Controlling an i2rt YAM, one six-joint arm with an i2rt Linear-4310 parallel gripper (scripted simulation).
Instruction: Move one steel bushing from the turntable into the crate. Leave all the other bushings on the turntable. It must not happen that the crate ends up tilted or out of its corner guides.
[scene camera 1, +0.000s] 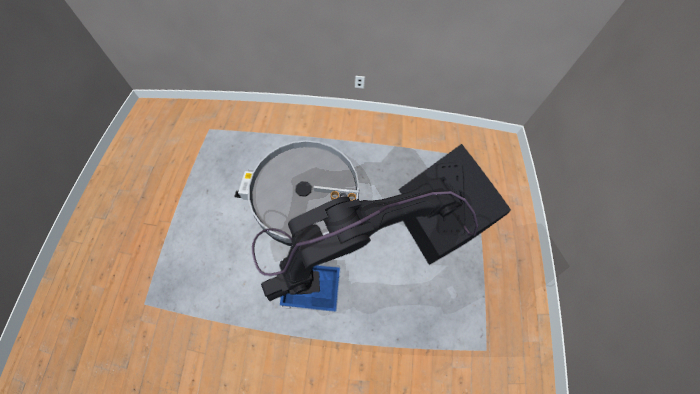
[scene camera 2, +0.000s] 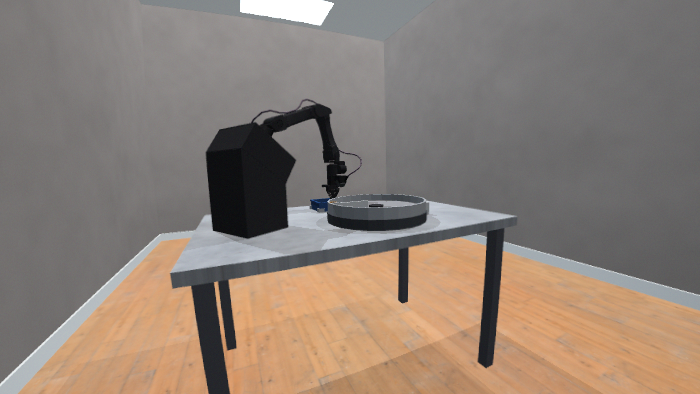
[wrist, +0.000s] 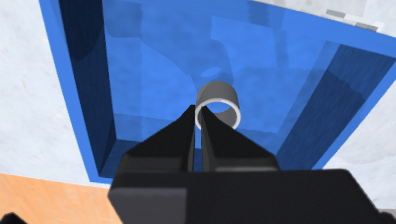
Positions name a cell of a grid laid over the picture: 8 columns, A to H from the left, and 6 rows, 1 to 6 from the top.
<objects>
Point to a blue crate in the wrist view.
C3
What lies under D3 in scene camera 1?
A round turntable.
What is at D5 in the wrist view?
My gripper.
</objects>
